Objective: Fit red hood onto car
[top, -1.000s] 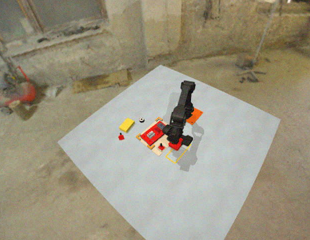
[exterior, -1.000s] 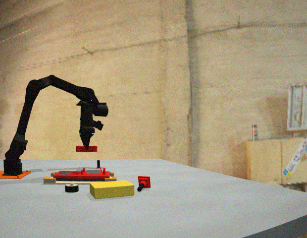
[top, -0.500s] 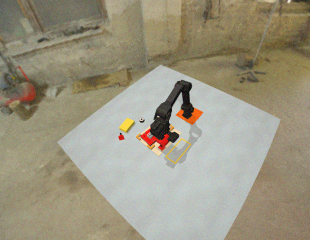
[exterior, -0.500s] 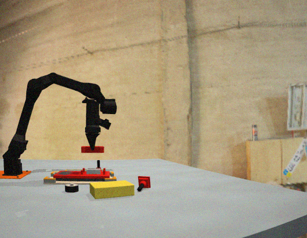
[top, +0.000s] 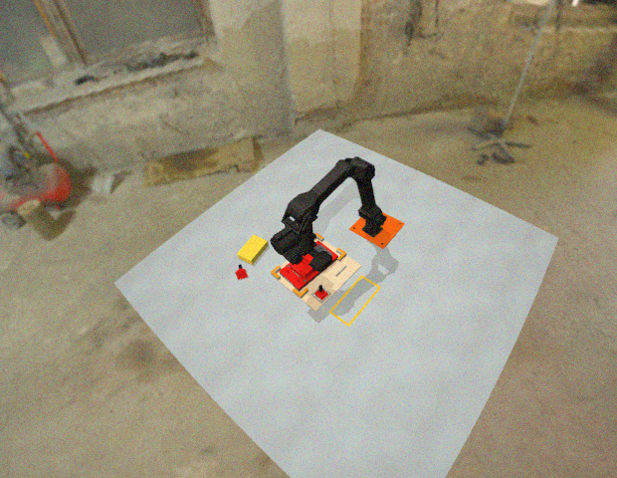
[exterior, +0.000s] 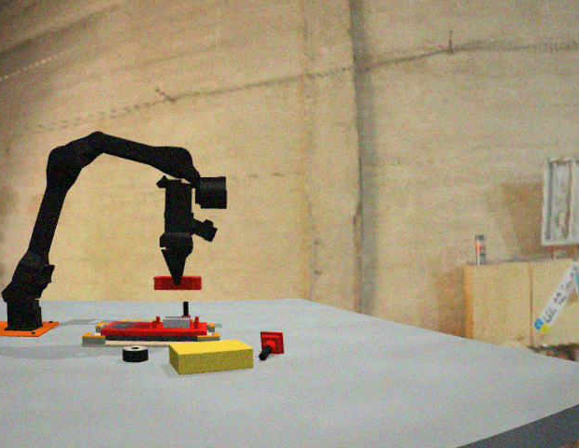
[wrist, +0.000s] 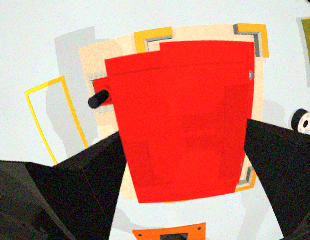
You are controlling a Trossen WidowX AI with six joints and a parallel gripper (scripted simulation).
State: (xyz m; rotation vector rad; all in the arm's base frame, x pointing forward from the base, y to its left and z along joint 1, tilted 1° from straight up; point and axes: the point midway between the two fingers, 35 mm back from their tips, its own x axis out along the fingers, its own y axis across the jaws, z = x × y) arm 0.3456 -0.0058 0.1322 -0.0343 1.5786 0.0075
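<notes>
My gripper tip is now 40 mm to the left of the grey engine block and 80 mm above it. From my gripper tip the other things lie so: beige jig: 40 mm behind, 30 mm to the right, 100 mm below; then black ring: 50 mm behind, 220 mm to the right, 100 mm below; then red hood: 10 mm above.
</notes>
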